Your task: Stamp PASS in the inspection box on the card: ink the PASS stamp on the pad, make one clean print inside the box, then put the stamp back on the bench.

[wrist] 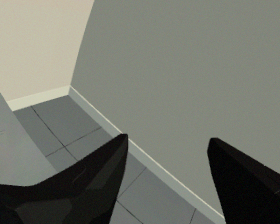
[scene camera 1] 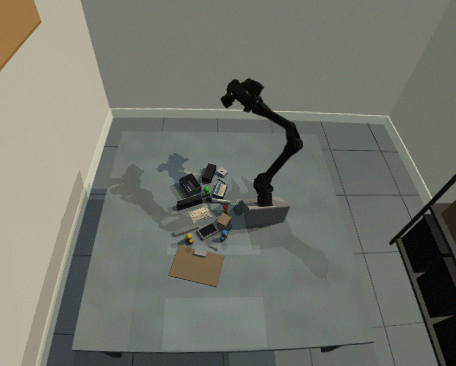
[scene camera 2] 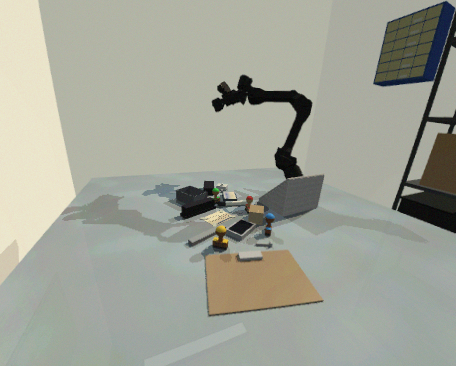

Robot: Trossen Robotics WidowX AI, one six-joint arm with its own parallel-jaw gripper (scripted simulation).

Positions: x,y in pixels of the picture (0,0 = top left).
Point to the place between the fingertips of my gripper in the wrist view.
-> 168,143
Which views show the brown clipboard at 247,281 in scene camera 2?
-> Scene camera 1 and scene camera 2 only.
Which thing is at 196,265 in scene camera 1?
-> A brown clipboard.
